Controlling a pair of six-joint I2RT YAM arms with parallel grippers.
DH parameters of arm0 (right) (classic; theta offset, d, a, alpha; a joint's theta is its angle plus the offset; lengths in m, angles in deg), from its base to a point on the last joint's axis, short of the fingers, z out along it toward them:
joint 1: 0 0.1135 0.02 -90
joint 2: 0 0 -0.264 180
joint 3: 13.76 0 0.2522 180
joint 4: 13.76 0 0.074 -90
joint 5: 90 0 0 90
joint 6: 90 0.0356 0 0
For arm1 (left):
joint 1: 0 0.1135 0.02 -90
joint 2: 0 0 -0.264 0
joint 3: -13.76 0 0.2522 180
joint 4: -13.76 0 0.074 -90
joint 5: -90 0 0 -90
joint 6: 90 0.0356 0 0
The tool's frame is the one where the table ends.
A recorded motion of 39 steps. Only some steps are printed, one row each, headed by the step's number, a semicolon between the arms.
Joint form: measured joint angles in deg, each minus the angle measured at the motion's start. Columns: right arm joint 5, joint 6, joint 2, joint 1, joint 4, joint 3; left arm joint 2, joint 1, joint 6, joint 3, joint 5, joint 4.
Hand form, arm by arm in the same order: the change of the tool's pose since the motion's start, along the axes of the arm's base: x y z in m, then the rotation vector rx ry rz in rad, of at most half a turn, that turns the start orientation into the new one. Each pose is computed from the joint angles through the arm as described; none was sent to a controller.
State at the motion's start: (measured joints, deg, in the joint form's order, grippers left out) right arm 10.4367 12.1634 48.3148 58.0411 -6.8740 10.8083; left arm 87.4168 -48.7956 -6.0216 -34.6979 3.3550 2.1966
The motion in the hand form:
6: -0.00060 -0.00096 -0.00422 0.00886 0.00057 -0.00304; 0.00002 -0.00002 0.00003 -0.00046 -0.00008 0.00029
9: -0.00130 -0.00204 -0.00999 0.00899 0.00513 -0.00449; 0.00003 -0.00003 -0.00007 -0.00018 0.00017 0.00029
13: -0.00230 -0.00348 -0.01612 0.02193 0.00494 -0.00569; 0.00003 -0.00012 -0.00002 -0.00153 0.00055 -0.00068
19: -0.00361 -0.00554 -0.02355 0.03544 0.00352 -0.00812; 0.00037 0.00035 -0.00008 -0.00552 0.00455 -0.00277
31: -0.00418 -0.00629 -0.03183 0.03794 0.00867 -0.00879; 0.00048 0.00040 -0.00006 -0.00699 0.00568 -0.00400
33: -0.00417 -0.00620 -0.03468 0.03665 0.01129 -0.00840; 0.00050 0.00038 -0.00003 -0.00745 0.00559 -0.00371
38: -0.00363 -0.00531 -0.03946 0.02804 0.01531 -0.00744; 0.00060 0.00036 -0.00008 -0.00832 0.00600 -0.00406
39: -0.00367 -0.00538 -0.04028 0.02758 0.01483 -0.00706; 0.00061 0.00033 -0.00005 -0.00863 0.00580 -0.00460
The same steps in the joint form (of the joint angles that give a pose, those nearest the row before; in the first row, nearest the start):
6: 0.00 0.35 0.35 0.00 -1.81 -1.11; 0.00 0.00 -0.02 0.00 0.00 0.02
9: -0.05 0.59 1.14 0.00 -3.63 -2.32; 0.02 0.00 -0.02 0.00 0.00 0.02
13: -0.17 0.96 1.92 0.00 -6.62 -3.96; 0.02 0.00 -0.02 0.00 -0.09 0.07
19: -0.22 1.33 3.08 0.00 -10.40 -5.95; 0.00 0.17 0.00 0.04 -0.52 0.11
31: -0.35 1.64 5.88 0.00 -14.73 -7.56; 0.00 0.22 0.02 0.04 -0.68 0.13
33: -0.41 1.71 7.21 0.00 -16.35 -8.00; 0.00 0.22 0.00 0.04 -0.68 0.15
38: -0.44 1.62 10.08 0.00 -19.15 -8.46; 0.02 0.24 0.00 0.04 -0.74 0.20
39: -0.44 1.57 10.47 0.00 -19.69 -8.61; 0.02 0.24 0.02 0.04 -0.77 0.22

